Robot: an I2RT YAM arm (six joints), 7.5 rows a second.
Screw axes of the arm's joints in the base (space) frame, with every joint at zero. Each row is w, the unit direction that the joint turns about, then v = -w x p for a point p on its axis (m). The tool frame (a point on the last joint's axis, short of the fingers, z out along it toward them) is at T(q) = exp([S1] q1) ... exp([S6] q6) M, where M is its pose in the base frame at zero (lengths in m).
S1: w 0 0 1 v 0 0 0
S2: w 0 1 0 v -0.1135 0 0.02
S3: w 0 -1 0 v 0.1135 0 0.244
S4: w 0 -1 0 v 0.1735 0 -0.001
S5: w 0 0 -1 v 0 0.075 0
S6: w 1 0 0 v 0 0.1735 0
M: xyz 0.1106 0 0.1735 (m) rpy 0 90 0 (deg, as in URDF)
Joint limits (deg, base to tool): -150..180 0..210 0..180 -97..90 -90..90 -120..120
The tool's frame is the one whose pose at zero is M.
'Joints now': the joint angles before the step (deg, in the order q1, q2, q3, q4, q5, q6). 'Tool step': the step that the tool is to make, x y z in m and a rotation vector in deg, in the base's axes. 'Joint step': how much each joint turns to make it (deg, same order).
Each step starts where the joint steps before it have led.
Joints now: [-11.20 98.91 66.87 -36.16 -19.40 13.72]
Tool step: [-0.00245 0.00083 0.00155 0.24 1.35 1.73]
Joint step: [0.00 0.00 0.66 -2.61 -0.59 -1.73]
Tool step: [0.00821 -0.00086 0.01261 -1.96 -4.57 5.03]
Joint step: [0.04 0.00 2.46 0.53 -0.85 -5.36]
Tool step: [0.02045 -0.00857 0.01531 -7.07 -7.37 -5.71]
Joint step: [0.00 0.70 2.78 7.31 7.52 2.63]
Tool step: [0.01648 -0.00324 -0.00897 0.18 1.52 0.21]
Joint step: [0.00 4.46 3.72 -0.84 -0.01 -0.25]
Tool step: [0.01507 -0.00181 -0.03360 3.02 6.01 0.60]
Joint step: [0.00 7.13 2.80 -2.07 -1.87 0.31]
